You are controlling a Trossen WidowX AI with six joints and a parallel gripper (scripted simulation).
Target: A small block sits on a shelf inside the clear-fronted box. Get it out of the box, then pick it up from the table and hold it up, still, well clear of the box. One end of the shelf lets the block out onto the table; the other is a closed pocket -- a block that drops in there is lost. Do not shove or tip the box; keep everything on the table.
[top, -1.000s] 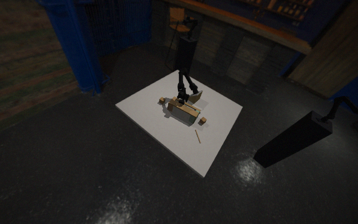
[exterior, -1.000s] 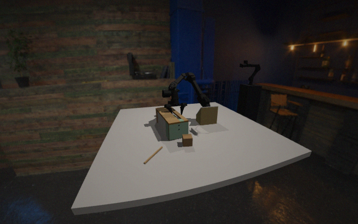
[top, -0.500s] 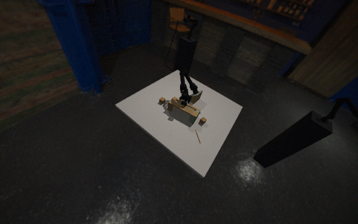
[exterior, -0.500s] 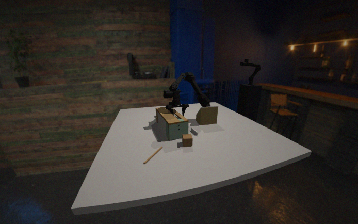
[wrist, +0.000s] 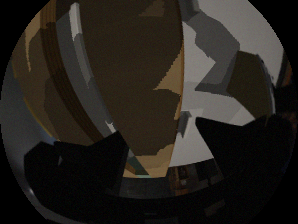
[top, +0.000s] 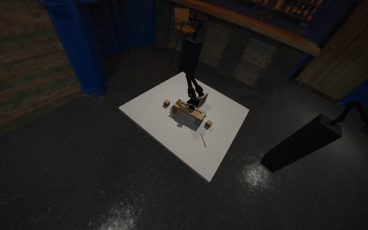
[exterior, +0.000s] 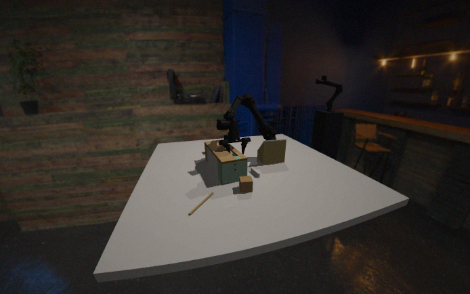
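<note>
Right now the small green block is 40 mm ahead of my gripper tip and 30 mm to the left of it. From my gripper tip the other things lie so: thin wooden stick: 330 mm to the left, 190 mm ahead, 90 mm below; box: 40 mm ahead, 30 mm to the right, 30 mm below.
</note>
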